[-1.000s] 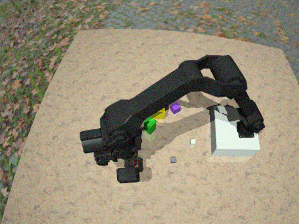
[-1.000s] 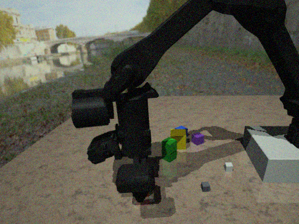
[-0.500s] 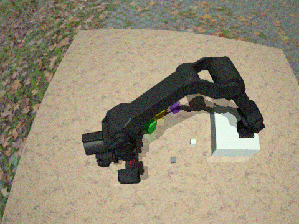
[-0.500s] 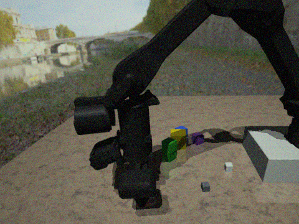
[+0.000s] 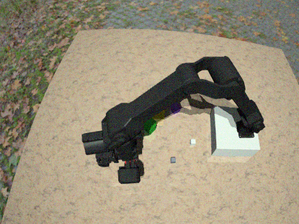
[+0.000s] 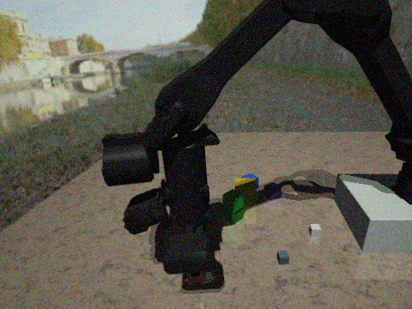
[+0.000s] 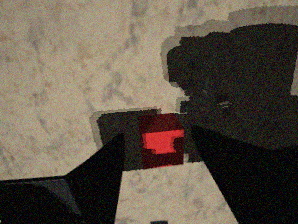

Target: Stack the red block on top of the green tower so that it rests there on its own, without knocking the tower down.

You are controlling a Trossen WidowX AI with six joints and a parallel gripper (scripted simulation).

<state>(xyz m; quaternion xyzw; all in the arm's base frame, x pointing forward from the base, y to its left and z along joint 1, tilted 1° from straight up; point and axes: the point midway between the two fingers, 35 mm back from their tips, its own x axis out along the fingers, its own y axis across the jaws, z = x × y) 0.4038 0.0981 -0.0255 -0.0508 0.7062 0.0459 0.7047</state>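
Right now my gripper tip is 9 cm past the yellow block, 20 cm to the left of it and 2 cm below it. The rest, counted from my gripper tip: red block: 1 cm above; small grey cube: 14 cm behind, 1 cm to the right; small white cube: 21 cm behind, 8 cm to the right.
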